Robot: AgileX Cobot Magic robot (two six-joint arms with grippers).
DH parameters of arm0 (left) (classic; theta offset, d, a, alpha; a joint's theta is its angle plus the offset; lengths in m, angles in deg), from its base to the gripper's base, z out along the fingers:
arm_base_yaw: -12 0.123 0 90
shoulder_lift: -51.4 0 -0.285 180
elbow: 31.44 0 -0.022 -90
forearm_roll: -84.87 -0.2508 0 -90
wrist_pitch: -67.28 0 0.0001 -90
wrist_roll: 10.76 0.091 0 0
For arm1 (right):
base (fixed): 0 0 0 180
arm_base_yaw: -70.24 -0.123 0 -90
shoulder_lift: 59.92 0 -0.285 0
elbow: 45.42 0 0.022 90
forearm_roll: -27.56 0.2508 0 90
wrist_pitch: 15.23 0 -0.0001 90
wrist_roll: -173.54 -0.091 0 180
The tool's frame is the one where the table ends.
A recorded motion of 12 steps. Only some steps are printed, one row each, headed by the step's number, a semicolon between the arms.
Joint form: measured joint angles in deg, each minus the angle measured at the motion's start. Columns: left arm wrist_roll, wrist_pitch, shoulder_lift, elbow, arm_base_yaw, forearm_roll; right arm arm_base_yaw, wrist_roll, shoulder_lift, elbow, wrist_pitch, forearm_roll.
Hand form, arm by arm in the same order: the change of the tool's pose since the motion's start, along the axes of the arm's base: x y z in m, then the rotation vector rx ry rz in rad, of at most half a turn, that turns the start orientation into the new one. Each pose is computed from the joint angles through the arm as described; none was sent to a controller.
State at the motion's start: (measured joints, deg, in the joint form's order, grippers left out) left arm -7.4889 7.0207 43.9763 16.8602 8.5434 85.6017; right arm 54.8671 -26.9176 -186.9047 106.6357 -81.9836 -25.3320
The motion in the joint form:
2: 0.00 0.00 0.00 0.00 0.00 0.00; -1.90 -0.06 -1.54 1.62 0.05 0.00
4: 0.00 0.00 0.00 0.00 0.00 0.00; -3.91 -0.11 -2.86 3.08 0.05 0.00
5: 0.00 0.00 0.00 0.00 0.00 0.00; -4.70 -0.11 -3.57 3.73 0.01 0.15
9: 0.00 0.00 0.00 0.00 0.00 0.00; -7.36 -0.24 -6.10 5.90 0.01 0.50
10: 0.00 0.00 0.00 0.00 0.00 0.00; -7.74 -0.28 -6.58 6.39 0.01 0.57
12: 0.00 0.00 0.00 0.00 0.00 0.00; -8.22 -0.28 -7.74 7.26 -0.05 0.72
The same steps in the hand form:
2: 0.0000 0.0000 0.0000 0.0000 0.0000 0.0000; 0.0006 0.0127 -0.0045 0.0001 -0.0001 0.0327
4: 0.0000 0.0000 0.0000 0.0000 0.0000 0.0000; -0.0003 0.0260 -0.0082 0.0012 -0.0016 0.0677
5: 0.0000 0.0000 0.0000 0.0000 0.0000 0.0000; -0.0004 0.0312 -0.0105 0.0026 -0.0005 0.0794
9: 0.0000 0.0000 0.0000 0.0000 0.0000 0.0000; -0.0018 0.0492 -0.0199 0.0039 0.0084 0.1200
10: 0.0000 0.0000 0.0000 0.0000 0.0000 0.0000; -0.0014 0.0520 -0.0215 0.0046 0.0090 0.1254
12: 0.0000 0.0000 0.0000 0.0000 0.0000 0.0000; -0.0003 0.0559 -0.0263 0.0049 0.0138 0.1317

